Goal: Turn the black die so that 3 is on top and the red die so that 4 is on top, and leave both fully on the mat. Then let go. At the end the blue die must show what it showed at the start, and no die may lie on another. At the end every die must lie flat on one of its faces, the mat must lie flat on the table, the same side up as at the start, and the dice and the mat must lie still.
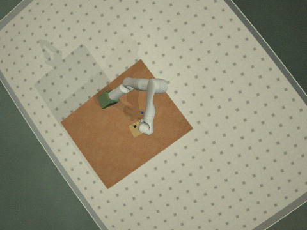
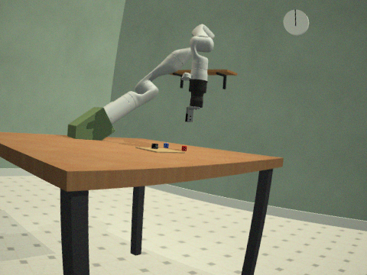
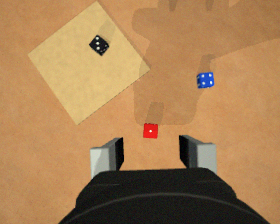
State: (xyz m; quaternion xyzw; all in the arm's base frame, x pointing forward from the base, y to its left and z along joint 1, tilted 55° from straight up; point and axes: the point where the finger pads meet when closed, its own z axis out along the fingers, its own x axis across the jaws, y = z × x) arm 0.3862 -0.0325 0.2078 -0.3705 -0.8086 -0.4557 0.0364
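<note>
My gripper is now 10 mm past the red die, 10 mm to the left of it and 130 mm above it. From my hand the other things lie so: tan mat 10 mm behind, 150 mm to the right, 140 mm below; blue die 110 mm behind, 130 mm below; black die 40 mm behind, 150 mm to the right, 130 mm below.
</note>
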